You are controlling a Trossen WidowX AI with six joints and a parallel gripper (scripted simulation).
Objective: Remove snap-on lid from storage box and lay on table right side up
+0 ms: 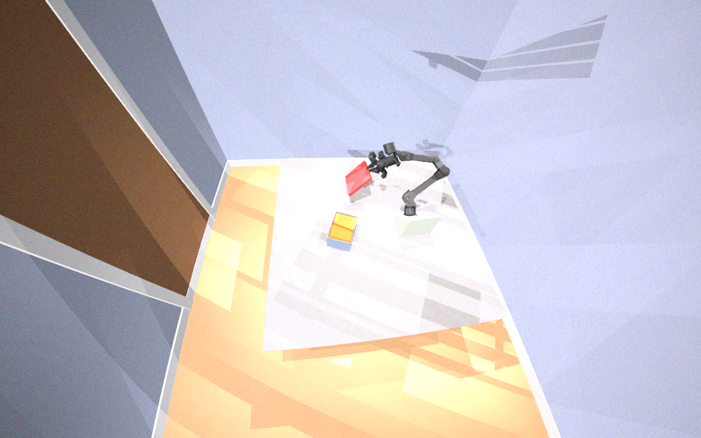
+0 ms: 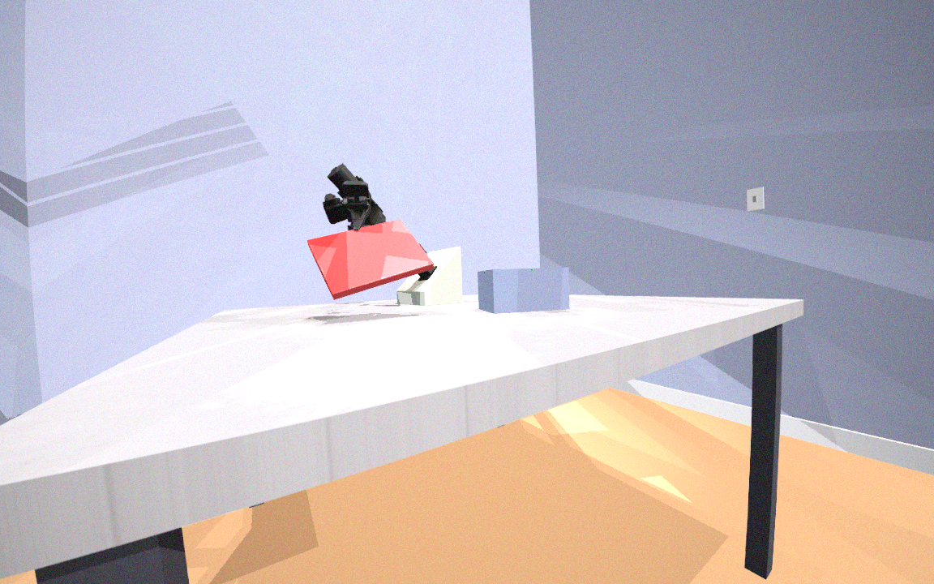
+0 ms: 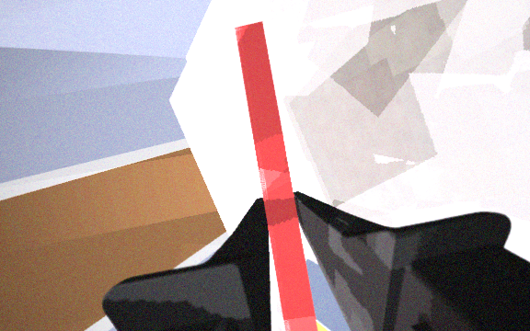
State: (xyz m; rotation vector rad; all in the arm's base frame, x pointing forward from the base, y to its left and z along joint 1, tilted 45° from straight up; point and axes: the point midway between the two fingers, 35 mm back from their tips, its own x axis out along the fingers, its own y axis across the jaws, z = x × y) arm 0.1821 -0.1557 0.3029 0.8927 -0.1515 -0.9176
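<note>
Right now my gripper tip is 6 cm short of the red lid, 1 cm to the right of it and 5 cm above it. From my gripper tip the other things lie so: blue-grey storage box 23 cm ahead, 33 cm to the left, 15 cm below.
</note>
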